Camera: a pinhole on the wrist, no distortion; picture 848 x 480 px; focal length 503.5 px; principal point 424.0 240.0 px. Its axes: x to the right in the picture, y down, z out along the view. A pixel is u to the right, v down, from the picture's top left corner.
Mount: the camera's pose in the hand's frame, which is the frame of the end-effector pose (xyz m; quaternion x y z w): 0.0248 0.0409 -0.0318 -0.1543 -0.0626 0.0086 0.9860
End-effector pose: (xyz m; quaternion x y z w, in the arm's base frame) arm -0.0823 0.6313 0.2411 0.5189 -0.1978 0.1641 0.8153
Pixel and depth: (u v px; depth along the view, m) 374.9 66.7 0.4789
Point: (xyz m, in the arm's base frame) -0.2375 0.2135 0.4003
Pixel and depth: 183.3 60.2 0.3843
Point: -0.3242 0.3070 0.2896
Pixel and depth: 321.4 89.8 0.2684
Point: -0.1947 0.4271 0.3360
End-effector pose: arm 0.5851 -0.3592 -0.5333 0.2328 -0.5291 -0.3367 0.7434
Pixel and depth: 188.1 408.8 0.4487
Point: 0.3108 0.0311 -0.3585
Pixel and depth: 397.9 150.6 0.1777
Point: 0.4636 -0.3098 -0.4444
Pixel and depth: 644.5 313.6 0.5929
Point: 0.2061 -0.3011 -0.0060
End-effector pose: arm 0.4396 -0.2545 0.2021 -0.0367 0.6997 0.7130 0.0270
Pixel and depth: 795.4 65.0 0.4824
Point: 0.1132 0.2585 0.2232
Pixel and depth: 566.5 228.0 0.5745
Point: 0.3000 0.2745 0.4086
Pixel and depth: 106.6 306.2 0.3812
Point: 0.6784 0.0289 0.4255
